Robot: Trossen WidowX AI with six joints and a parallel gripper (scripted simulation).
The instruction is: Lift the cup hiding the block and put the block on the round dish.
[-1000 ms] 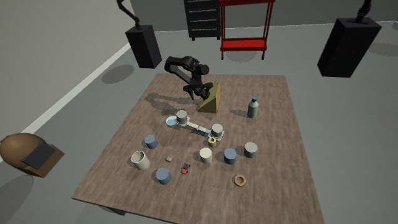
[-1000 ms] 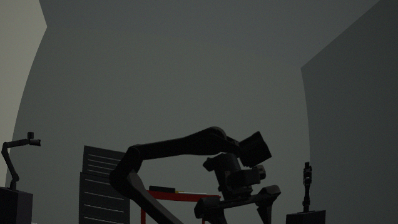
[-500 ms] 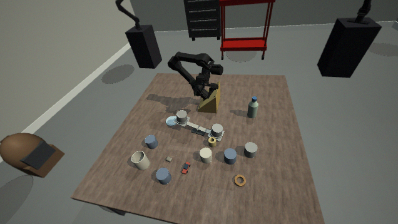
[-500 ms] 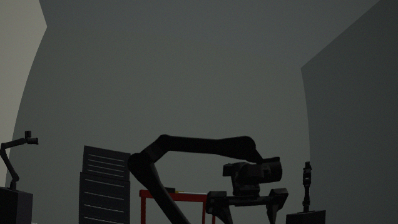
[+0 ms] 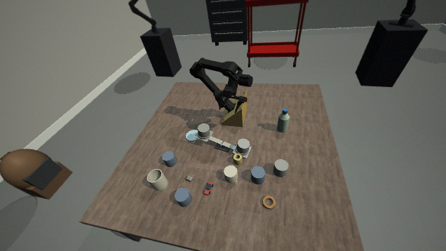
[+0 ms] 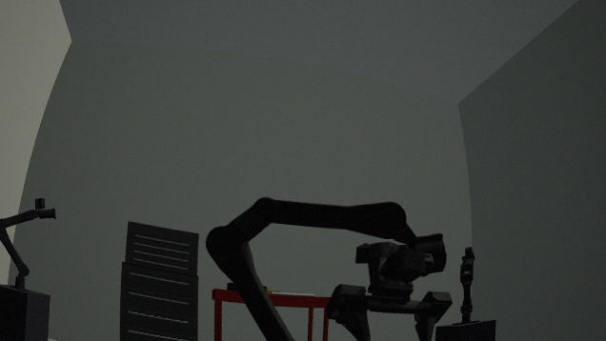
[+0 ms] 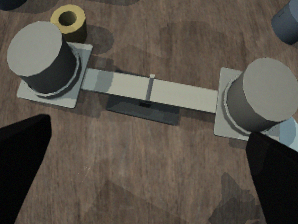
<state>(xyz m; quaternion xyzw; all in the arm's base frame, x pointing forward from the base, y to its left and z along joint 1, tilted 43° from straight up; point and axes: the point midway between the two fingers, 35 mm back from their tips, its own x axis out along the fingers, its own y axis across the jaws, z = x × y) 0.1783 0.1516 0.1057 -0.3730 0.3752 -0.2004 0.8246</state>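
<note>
Right now my gripper tip is 11 cm short of the grey cup, 12 cm to the right of it and 17 cm above it. Also, from my gripper tip: pale blue round dish 3 cm ahead, 26 cm to the right, 22 cm below; grey block 11 cm ahead, 10 cm to the left, 19 cm below; small balance 9 cm ahead, 3 cm to the right, 20 cm below.
</note>
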